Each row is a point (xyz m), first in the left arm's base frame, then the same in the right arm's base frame.
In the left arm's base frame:
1: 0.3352 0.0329 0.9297
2: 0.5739 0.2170 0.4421
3: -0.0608 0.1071 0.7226
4: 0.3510 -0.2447 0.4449
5: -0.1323 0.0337 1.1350
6: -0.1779 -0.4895 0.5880
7: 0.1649 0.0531 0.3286
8: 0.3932 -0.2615 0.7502
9: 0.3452 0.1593 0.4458
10: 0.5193 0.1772 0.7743
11: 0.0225 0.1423 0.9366
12: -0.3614 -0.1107 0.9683
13: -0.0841 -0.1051 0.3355
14: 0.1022 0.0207 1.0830
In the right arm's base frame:
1: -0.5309 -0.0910 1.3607
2: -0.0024 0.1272 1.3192
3: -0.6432 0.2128 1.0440
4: -0.1771 -0.1628 0.9341
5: -0.9981 0.0407 1.2021
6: -0.6516 -0.1882 0.5676
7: -0.2035 0.2058 0.9187
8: -0.3736 -0.2999 1.1286
9: -0.1626 0.1764 1.1531
10: -0.2854 0.0034 1.4590
11: -0.7424 0.1327 1.2382
12: -1.0374 0.0763 0.8886
13: -0.3845 0.1788 0.6872
14: -0.8018 -0.0534 1.3046

